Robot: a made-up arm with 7 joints.
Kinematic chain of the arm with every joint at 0, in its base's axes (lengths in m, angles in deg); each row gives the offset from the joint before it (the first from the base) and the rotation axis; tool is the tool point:
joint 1: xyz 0 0 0.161 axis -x
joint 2: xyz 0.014 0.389 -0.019 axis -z
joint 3: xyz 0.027 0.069 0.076 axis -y
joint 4: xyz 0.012 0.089 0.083 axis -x
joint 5: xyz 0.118 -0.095 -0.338 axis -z
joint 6: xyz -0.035 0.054 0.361 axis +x
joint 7: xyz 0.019 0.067 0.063 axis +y
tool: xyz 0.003 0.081 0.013
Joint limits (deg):
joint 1: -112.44..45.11
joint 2: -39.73..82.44
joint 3: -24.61..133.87
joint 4: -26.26..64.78
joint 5: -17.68..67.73
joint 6: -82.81..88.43
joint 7: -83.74..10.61
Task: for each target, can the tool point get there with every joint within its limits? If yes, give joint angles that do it. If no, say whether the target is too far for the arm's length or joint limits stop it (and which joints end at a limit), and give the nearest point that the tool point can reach.
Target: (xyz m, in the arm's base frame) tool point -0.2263 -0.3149 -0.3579
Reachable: no: joint limits stop it (at a limit: joint 1, joint 2, joint 3, joint 5) | nearest point -0.2336 0.1753 -0.1053 | short by 0.552 m
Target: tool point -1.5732 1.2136 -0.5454
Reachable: no: too far | nearest point -0.3313 0.5314 -0.1483 | short by 1.471 m
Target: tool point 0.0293 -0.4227 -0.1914
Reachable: no: joint limits stop it (at a limit: joint 1, joint 2, joint 4, joint 5, joint 7) | nearest point 0.1318 -0.3116 0.1567 | short by 0.379 m
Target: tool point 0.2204 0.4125 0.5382
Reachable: yes | joints -29.78 26.16 44.39 57.70 1.98 -29.87 -75.45
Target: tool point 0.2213 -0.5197 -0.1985
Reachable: no: joint limits stop it (at a limit: joint 1, joint 2, joint 5, joint 7) | nearest point 0.1992 -0.3516 0.1647 | short by 0.401 m
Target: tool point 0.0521 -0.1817 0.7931
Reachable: yes | joints -71.53 54.06 70.24 -17.57 59.89 24.92 -69.56
